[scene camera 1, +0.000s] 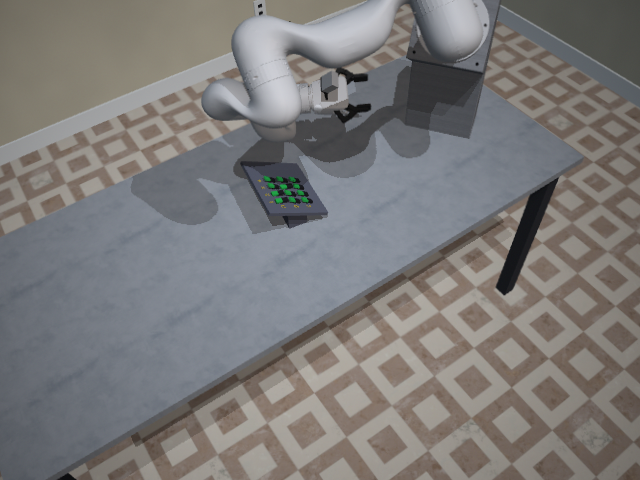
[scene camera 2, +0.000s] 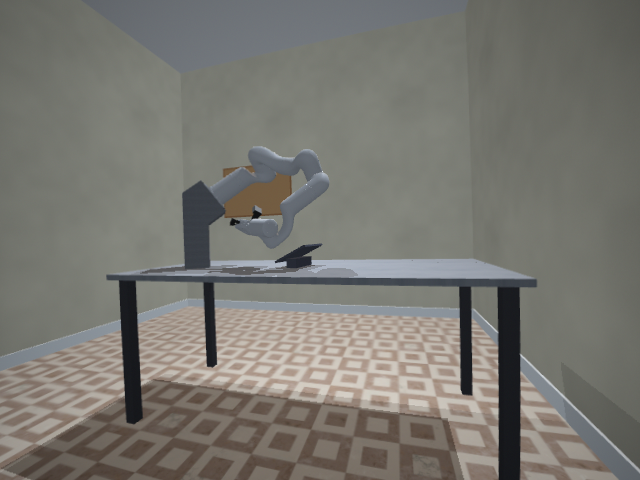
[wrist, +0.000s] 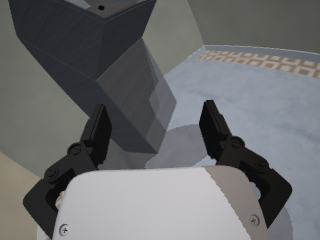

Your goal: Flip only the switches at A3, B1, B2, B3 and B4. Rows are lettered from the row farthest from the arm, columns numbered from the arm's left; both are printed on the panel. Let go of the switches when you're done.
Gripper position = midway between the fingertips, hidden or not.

Note:
In view: my gripper (scene camera 1: 369, 92).
My gripper also shows in the wrist view (wrist: 155, 113).

